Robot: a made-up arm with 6 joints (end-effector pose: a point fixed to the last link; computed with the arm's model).
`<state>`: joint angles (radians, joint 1 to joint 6).
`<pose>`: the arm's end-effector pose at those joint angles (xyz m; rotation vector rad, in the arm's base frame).
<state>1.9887 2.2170 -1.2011 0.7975 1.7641 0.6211</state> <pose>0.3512 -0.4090 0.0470 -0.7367 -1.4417 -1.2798</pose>
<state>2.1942 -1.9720 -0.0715 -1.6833 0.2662 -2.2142</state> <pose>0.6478 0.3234 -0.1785 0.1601 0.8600 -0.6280</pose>
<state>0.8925 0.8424 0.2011 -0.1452 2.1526 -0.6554</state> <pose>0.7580 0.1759 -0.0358 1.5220 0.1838 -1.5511</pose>
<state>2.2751 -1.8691 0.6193 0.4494 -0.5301 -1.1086</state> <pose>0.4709 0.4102 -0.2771 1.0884 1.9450 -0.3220</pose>
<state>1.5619 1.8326 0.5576 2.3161 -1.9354 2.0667</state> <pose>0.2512 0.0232 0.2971 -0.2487 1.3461 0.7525</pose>
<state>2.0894 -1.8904 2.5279 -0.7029 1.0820 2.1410</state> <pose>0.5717 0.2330 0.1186 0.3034 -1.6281 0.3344</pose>
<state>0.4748 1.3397 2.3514 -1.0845 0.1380 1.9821</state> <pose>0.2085 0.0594 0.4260 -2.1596 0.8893 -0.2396</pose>
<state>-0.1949 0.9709 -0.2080 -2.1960 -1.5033 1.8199</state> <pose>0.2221 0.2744 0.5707 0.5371 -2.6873 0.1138</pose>
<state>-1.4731 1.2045 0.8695 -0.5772 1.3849 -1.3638</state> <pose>-0.4017 -0.2543 0.4832 2.4089 -1.6122 -0.9082</pose>
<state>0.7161 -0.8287 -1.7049 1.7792 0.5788 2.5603</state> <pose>0.1773 0.4391 0.5625 1.5321 -0.0626 0.2195</pose>
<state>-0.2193 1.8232 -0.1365 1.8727 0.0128 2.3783</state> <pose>0.1091 0.0348 0.5512 -0.9276 -1.8788 0.1599</pose>
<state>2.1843 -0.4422 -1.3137 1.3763 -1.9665 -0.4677</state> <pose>-0.0710 0.0604 -0.2164 0.1993 -2.6876 -1.5108</pose>
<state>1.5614 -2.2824 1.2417 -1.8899 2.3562 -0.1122</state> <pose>0.5699 0.3312 0.5795 2.6826 0.4303 0.3428</pose>
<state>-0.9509 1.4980 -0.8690 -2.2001 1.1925 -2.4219</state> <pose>-0.4659 -0.1656 0.2155 0.3767 -0.5266 2.9942</pose>
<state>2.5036 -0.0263 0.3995 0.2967 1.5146 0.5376</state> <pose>0.2677 0.5106 -0.4615 1.2923 1.0116 -1.4219</pose>
